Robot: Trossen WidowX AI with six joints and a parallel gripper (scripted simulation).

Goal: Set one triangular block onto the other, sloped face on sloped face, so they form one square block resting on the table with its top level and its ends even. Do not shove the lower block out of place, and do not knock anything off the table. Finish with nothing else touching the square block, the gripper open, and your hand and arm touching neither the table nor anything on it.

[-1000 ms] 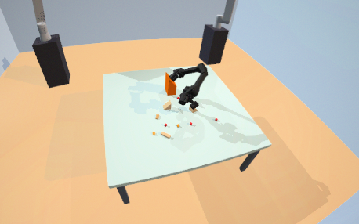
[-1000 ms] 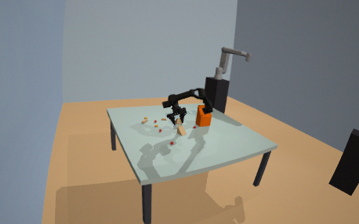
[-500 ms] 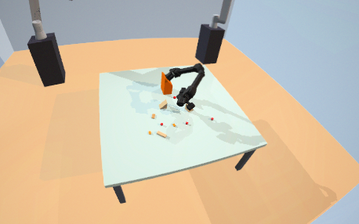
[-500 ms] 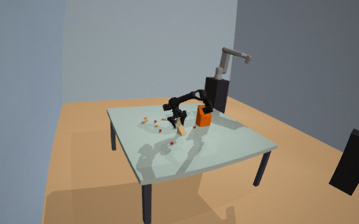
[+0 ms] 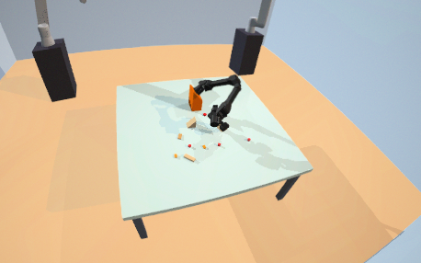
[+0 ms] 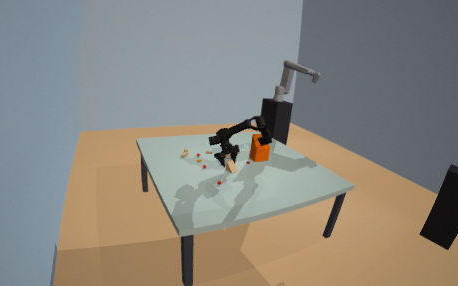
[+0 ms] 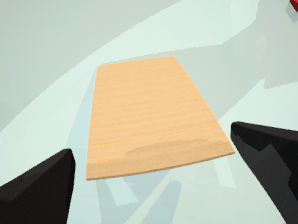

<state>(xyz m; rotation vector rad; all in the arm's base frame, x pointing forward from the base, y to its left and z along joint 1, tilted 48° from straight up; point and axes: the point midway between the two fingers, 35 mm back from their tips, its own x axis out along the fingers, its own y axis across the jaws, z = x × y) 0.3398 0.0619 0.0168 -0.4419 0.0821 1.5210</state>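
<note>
Now: gripper tip 10 mm to the right of the tan triangular block and 10 mm above it. Also, from my gripper tip: flat wooden bar (320 mm to the right, 180 mm ahead, 20 mm below).
</note>
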